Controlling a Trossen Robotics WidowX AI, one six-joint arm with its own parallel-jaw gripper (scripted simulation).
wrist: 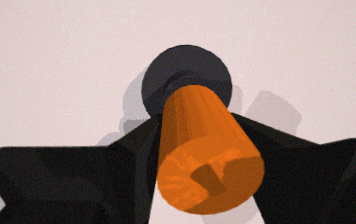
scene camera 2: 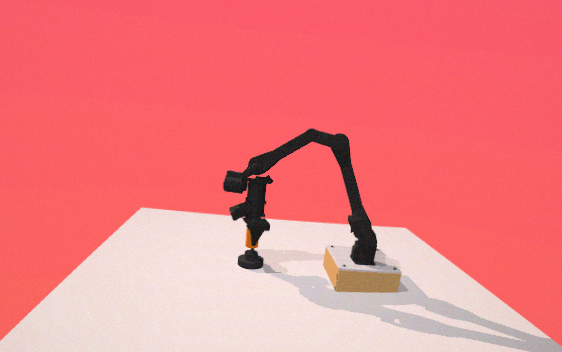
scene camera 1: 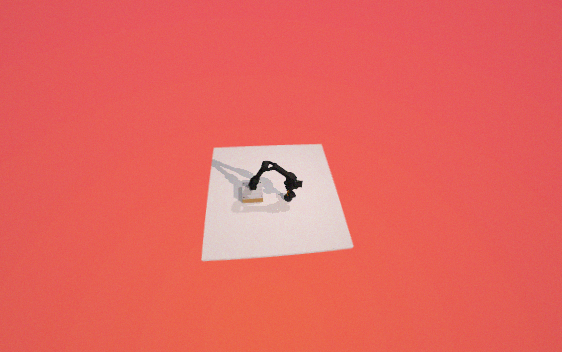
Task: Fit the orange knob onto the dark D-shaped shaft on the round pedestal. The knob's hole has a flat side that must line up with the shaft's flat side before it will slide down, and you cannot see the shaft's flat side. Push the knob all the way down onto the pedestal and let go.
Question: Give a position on an orange knob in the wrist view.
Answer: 206, 161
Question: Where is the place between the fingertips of my gripper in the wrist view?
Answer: At 194, 120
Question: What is my gripper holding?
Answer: An orange knob.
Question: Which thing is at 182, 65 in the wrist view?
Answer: A round pedestal.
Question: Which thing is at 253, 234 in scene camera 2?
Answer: My gripper.
